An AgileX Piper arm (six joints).
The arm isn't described. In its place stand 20 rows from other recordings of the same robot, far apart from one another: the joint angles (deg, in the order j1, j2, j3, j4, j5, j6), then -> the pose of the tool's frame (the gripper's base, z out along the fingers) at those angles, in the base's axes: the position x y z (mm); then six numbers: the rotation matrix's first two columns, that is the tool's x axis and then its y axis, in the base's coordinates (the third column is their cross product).
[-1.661 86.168 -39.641 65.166 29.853 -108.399] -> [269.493 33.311 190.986 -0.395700 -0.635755 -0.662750 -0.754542 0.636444 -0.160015]
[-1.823 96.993 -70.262 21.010 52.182 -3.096] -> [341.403 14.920 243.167 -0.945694 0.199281 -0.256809 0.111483 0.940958 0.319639]
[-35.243 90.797 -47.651 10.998 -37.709 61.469] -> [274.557 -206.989 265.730 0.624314 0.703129 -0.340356 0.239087 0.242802 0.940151]
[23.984 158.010 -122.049 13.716 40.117 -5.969] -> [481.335 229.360 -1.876 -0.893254 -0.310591 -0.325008 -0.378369 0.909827 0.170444]
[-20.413 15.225 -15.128 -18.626 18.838 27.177] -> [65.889 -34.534 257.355 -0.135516 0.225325 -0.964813 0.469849 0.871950 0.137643]
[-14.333 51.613 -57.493 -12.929 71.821 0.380] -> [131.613 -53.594 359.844 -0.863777 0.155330 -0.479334 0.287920 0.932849 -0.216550]
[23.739 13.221 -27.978 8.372 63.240 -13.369] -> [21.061 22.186 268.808 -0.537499 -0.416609 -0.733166 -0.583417 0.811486 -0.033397]
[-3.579 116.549 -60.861 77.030 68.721 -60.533] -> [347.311 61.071 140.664 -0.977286 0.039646 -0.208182 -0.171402 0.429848 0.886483]
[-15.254 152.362 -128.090 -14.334 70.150 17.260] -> [490.157 -155.633 69.287 -0.886945 0.456633 -0.069384 0.459936 0.859453 -0.223158]
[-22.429 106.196 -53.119 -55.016 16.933 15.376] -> [312.082 -152.308 136.603 -0.916930 -0.274645 -0.289498 -0.105414 0.866410 -0.488079]
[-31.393 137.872 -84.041 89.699 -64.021 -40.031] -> [335.975 -300.856 79.770 0.145253 0.300323 -0.942713 0.964829 -0.253999 0.067744]
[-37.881 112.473 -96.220 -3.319 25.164 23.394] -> [367.291 -288.571 287.845 -0.219552 0.612075 -0.759711 0.753160 0.601307 0.266795]
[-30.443 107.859 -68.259 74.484 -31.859 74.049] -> [332.743 -249.238 222.330 0.770237 0.106539 0.628796 -0.484986 -0.542418 0.685982]
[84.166 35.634 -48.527 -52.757 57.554 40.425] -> [69.517 78.929 387.630 -0.105268 -0.368069 -0.923820 -0.668559 0.713905 -0.208253]
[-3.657 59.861 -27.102 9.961 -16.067 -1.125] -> [211.950 -17.912 270.482 -0.187740 0.159150 -0.969239 0.139573 0.981095 0.134062]
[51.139 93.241 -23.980 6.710 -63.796 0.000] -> [179.155 207.134 185.448 -0.043597 0.028125 -0.998653 -0.707297 0.705094 0.050736]
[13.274 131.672 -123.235 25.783 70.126 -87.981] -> [472.719 149.766 236.387 0.147216 -0.884509 -0.442687 -0.971288 -0.044711 -0.233667]
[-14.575 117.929 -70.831 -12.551 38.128 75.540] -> [368.103 -108.328 113.936 -0.144545 0.970090 -0.195018 0.979537 0.168178 0.110558]
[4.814 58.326 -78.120 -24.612 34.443 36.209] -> [191.881 -5.351 497.699 -0.079093 0.254197 -0.963913 0.179008 0.954846 0.237117]
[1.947 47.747 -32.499 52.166 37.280 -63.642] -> [153.020 48.760 288.846 -0.419699 -0.285024 -0.861751 -0.577565 0.816266 0.011311]
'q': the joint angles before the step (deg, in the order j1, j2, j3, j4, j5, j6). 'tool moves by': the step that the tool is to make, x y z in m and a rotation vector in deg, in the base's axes. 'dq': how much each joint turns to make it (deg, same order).
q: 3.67, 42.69, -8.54, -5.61, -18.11, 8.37
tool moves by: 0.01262, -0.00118, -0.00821, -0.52, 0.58, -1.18
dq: 0.00, 6.64, 0.23, 4.43, -6.18, -4.49
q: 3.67, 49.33, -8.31, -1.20, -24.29, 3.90
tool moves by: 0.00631, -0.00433, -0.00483, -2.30, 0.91, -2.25
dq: -0.41, 3.27, -0.11, 5.20, -2.18, -6.48
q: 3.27, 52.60, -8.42, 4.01, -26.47, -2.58
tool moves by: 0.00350, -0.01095, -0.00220, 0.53, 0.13, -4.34
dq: -3.73, 1.83, -0.06, 0.79, -1.66, 0.01
